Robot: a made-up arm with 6 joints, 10 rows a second.
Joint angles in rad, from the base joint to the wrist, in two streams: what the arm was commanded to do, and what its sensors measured. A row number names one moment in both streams.
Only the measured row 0 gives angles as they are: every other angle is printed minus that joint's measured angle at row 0.
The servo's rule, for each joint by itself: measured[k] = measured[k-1] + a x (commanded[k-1-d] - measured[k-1]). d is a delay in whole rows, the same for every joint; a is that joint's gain. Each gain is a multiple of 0.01, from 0.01 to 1. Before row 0 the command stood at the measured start. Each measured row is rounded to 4 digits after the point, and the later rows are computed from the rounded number. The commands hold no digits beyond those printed.
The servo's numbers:
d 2
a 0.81 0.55 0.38 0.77 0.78 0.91
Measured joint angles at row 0: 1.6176 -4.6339 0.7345 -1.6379 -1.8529 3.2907
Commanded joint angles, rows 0 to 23: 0.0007 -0.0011 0.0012 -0.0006 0.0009 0.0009; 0.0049 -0.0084 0.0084 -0.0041 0.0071 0.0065; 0.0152 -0.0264 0.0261 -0.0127 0.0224 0.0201; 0.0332 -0.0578 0.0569 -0.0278 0.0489 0.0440; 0.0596 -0.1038 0.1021 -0.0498 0.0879 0.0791; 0.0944 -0.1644 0.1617 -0.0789 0.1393 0.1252; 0.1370 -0.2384 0.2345 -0.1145 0.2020 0.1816; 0.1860 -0.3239 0.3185 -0.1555 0.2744 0.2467; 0.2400 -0.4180 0.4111 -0.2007 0.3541 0.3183; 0.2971 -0.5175 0.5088 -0.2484 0.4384 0.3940; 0.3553 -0.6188 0.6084 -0.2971 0.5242 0.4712; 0.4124 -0.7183 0.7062 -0.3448 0.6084 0.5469; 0.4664 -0.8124 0.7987 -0.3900 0.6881 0.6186; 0.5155 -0.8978 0.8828 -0.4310 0.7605 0.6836; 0.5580 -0.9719 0.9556 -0.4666 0.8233 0.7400; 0.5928 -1.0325 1.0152 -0.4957 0.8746 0.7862; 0.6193 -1.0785 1.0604 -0.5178 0.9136 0.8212; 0.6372 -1.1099 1.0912 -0.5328 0.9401 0.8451; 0.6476 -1.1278 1.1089 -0.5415 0.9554 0.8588; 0.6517 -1.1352 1.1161 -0.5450 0.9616 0.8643; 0.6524 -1.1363 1.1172 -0.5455 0.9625 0.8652; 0.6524 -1.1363 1.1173 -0.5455 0.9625 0.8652; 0.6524 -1.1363 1.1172 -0.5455 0.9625 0.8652; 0.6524 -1.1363 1.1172 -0.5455 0.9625 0.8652
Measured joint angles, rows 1 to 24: 0.0000 0.0000 0.0000 0.0000 0.0000 0.0000; 0.0000 0.0000 0.0000 0.0000 0.0000 0.0000; 0.0006 -0.0006 0.0005 -0.0005 0.0007 0.0008; 0.0041 -0.0049 0.0035 -0.0033 0.0057 0.0060; 0.0131 -0.0167 0.0121 -0.0105 0.0187 0.0188; 0.0294 -0.0393 0.0291 -0.0238 0.0423 0.0417; 0.0539 -0.0748 0.0568 -0.0438 0.0779 0.0757; 0.0867 -0.1241 0.0967 -0.0708 0.1258 0.1207; 0.1274 -0.1870 0.1491 -0.1044 0.1852 0.1761; 0.1749 -0.2623 0.2135 -0.1437 0.2548 0.2403; 0.2276 -0.3479 0.2886 -0.1876 0.3323 0.3113; 0.2839 -0.4412 0.3723 -0.2344 0.4151 0.3866; 0.3417 -0.5389 0.4620 -0.2827 0.5002 0.4636; 0.3990 -0.6376 0.5548 -0.3305 0.5846 0.5394; 0.4536 -0.7337 0.6475 -0.3763 0.6653 0.6115; 0.5037 -0.8240 0.7369 -0.4184 0.7396 0.6771; 0.5477 -0.9053 0.8200 -0.4555 0.8049 0.7343; 0.5842 -0.9753 0.8942 -0.4865 0.8593 0.7815; 0.6126 -1.0321 0.9574 -0.5106 0.9017 0.8176; 0.6325 -1.0749 1.0082 -0.5277 0.9317 0.8426; 0.6447 -1.1040 1.0465 -0.5383 0.9502 0.8573; 0.6504 -1.1212 1.0729 -0.5435 0.9591 0.8637; 0.6520 -1.1295 1.0897 -0.5450 0.9618 0.8651; 0.6523 -1.1332 1.1002 -0.5454 0.9623 0.8652
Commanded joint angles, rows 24 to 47: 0.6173 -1.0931 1.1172 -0.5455 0.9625 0.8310; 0.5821 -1.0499 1.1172 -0.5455 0.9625 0.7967; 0.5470 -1.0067 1.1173 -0.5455 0.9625 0.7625; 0.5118 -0.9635 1.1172 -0.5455 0.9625 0.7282; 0.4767 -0.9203 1.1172 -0.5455 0.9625 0.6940; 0.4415 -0.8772 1.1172 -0.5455 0.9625 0.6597; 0.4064 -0.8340 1.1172 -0.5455 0.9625 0.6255; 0.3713 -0.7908 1.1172 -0.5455 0.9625 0.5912; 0.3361 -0.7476 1.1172 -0.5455 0.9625 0.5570; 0.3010 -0.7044 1.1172 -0.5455 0.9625 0.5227; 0.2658 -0.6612 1.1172 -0.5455 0.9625 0.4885; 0.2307 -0.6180 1.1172 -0.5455 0.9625 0.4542; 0.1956 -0.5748 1.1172 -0.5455 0.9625 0.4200; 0.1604 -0.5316 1.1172 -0.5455 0.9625 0.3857; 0.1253 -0.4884 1.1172 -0.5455 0.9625 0.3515; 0.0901 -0.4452 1.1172 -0.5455 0.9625 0.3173; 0.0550 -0.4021 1.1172 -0.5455 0.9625 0.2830; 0.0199 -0.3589 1.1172 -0.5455 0.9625 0.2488; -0.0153 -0.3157 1.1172 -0.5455 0.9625 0.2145; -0.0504 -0.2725 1.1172 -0.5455 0.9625 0.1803; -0.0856 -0.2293 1.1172 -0.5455 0.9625 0.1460; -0.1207 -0.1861 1.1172 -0.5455 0.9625 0.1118; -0.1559 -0.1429 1.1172 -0.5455 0.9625 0.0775; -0.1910 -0.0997 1.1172 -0.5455 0.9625 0.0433
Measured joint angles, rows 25 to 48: 0.6524 -1.1349 1.1067 -0.5455 0.9625 0.8652; 0.6524 -1.1357 1.1107 -0.5455 0.9625 0.8652; 0.6240 -1.1123 1.1132 -0.5455 0.9625 0.8341; 0.5901 -1.0780 1.1147 -0.5455 0.9625 0.8001; 0.5552 -1.0388 1.1157 -0.5455 0.9625 0.7659; 0.5200 -0.9974 1.1163 -0.5455 0.9625 0.7316; 0.4849 -0.9550 1.1166 -0.5455 0.9625 0.6974; 0.4497 -0.9122 1.1168 -0.5455 0.9625 0.6631; 0.4146 -0.8692 1.1170 -0.5455 0.9625 0.6289; 0.3795 -0.8261 1.1171 -0.5455 0.9625 0.5946; 0.3443 -0.7829 1.1171 -0.5455 0.9625 0.5604; 0.3092 -0.7397 1.1171 -0.5455 0.9625 0.5261; 0.2740 -0.6965 1.1171 -0.5455 0.9625 0.4919; 0.2389 -0.6533 1.1171 -0.5455 0.9625 0.4576; 0.2038 -0.6101 1.1171 -0.5455 0.9625 0.4234; 0.1686 -0.5669 1.1171 -0.5455 0.9625 0.3891; 0.1335 -0.5237 1.1171 -0.5455 0.9625 0.3549; 0.0983 -0.4805 1.1171 -0.5455 0.9625 0.3207; 0.0632 -0.4374 1.1171 -0.5455 0.9625 0.2864; 0.0281 -0.3942 1.1171 -0.5455 0.9625 0.2522; -0.0071 -0.3510 1.1171 -0.5455 0.9625 0.2179; -0.0422 -0.3078 1.1171 -0.5455 0.9625 0.1837; -0.0774 -0.2646 1.1171 -0.5455 0.9625 0.1494; -0.1125 -0.2214 1.1171 -0.5455 0.9625 0.1152
